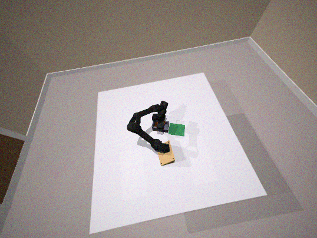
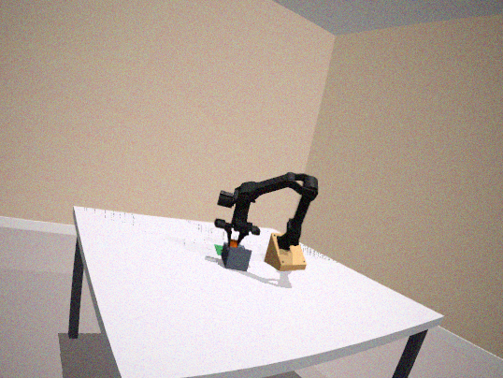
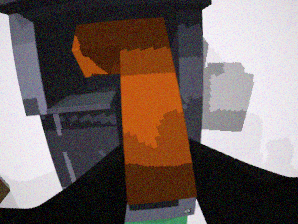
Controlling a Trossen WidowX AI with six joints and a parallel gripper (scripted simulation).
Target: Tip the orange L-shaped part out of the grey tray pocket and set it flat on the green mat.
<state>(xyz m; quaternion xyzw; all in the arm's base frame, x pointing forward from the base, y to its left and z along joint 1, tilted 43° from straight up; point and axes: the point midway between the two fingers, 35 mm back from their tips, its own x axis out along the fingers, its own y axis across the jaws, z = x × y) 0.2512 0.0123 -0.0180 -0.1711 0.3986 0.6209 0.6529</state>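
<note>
Now: gripper tip 13 cm to the left of the green mat, 8 cm above it and 6 cm past it. The rest, counted from my gripper tip: orange L-shaped part (4 cm to the left, 3 cm below).
</note>
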